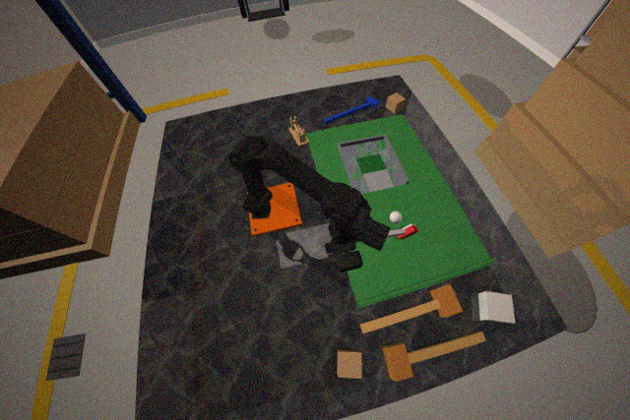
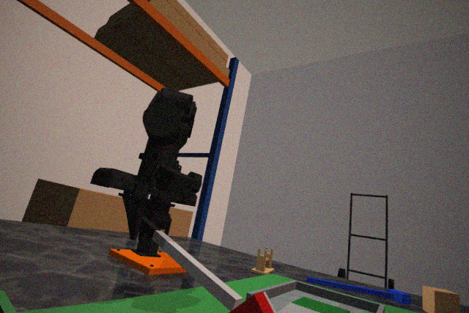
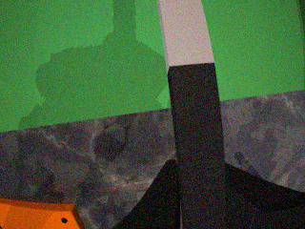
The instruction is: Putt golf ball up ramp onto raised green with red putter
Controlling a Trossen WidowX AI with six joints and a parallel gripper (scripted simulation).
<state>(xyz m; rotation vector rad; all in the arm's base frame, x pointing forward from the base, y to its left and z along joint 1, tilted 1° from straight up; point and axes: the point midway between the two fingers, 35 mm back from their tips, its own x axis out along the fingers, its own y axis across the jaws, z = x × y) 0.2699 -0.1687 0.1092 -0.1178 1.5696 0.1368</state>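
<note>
The red putter is 12 cm ahead of my gripper tip and 2 cm to the left of it. Also, from my gripper tip: green mat (23 cm to the left, 21 cm ahead, 9 cm below); white golf ball (21 cm ahead, 10 cm to the left, 7 cm below); white cube (46 cm ahead, 22 cm to the right, 7 cm below).
</note>
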